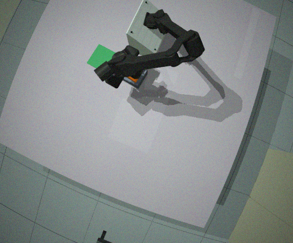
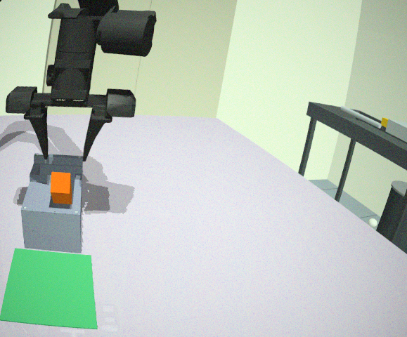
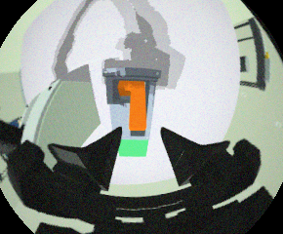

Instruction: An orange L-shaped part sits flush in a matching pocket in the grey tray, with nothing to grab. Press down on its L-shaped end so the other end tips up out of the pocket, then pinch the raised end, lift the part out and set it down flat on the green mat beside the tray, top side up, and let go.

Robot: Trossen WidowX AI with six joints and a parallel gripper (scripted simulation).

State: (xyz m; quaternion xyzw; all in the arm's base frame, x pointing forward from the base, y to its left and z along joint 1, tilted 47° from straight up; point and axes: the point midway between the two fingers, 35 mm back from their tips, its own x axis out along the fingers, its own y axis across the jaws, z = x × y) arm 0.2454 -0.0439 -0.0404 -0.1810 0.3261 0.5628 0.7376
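My gripper tip is now 10 mm past the orange L-shaped part, 40 mm to the right of it and 70 mm above it. Also, from my gripper tip: green mat (60 mm behind, 130 mm to the right, 130 mm below).
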